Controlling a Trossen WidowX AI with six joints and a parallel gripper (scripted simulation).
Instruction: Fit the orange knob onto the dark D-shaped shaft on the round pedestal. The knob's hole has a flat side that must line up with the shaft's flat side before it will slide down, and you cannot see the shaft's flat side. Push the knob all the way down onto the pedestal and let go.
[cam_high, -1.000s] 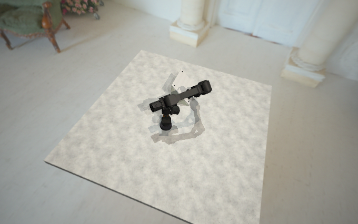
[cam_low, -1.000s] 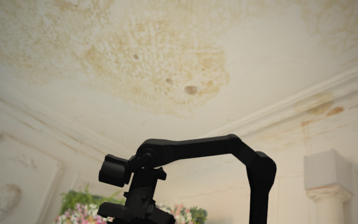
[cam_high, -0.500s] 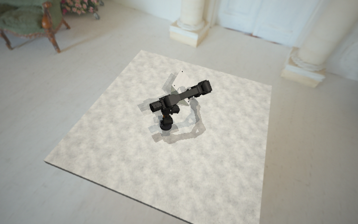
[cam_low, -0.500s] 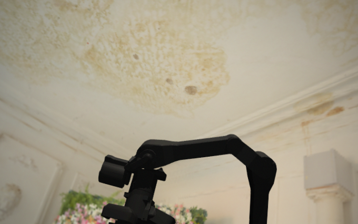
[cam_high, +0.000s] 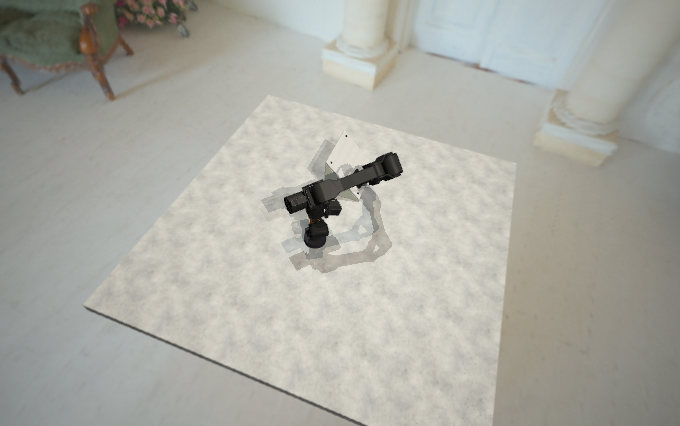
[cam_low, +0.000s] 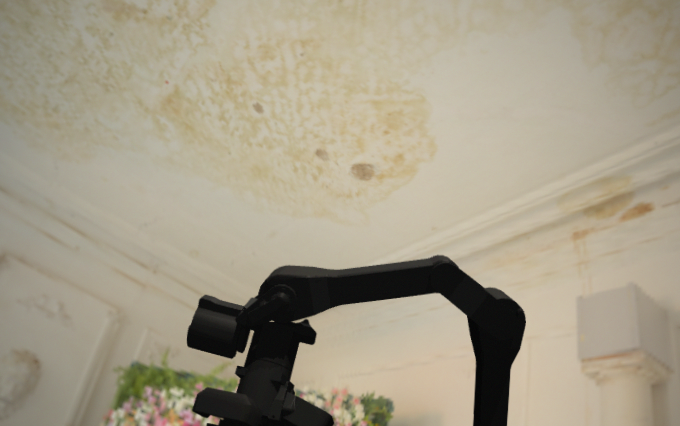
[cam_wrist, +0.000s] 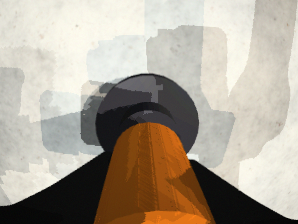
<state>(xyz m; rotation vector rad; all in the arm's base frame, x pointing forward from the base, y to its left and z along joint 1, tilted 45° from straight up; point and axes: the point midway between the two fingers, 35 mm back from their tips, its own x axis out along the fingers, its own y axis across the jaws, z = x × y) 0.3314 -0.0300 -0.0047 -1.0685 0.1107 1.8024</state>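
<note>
My gripper tip is 20 mm below the orange knob. From my gripper tip the other things lie so: dark round pedestal 40 mm below.
</note>
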